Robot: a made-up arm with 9 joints.
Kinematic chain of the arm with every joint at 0, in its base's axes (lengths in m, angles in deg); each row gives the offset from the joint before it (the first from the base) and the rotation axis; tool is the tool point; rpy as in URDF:
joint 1: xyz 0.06 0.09 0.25 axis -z
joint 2: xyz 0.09 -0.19 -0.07 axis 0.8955 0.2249 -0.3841
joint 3: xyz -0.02 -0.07 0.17 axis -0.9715 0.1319 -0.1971
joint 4: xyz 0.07 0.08 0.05 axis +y
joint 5: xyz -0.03 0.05 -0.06 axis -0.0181 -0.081 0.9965
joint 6: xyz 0 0.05 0.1 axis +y
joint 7: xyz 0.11 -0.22 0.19 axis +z
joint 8: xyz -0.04 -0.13 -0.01 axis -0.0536 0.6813 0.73
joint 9: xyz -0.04 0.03 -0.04 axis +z
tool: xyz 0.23 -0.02 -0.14 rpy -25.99 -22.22 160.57
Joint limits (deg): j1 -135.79..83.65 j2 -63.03..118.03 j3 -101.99..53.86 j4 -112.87..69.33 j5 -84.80..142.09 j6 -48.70..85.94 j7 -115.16..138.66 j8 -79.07..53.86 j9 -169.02..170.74
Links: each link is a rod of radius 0.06 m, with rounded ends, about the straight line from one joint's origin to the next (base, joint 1, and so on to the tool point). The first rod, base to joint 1, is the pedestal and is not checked.
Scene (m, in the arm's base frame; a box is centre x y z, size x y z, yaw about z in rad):
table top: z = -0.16
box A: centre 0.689 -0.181 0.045 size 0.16 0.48 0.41 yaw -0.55
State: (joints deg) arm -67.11 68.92 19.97 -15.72 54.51 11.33 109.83 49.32 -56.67
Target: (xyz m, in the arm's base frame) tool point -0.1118 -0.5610 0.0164
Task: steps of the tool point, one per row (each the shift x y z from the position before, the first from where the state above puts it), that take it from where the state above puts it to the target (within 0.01 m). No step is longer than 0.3 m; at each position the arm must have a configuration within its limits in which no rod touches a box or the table.
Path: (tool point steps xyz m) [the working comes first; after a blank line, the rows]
Joints at the target: 27.97 111.78 -11.86 -41.27 28.06 -11.67 110.46 50.89 -30.70
Straight joint move there: touches box A.

1: 0.1484 -0.1510 0.0642
2: 0.0821 -0.2219 0.0531
3: -0.0159 -0.2570 0.0372
4: -0.1156 -0.2411 -0.1059
5: -0.2057 -0.1594 -0.1186
6: -0.2473 -0.0474 -0.1208
7: -0.2321 0.0678 -0.1129

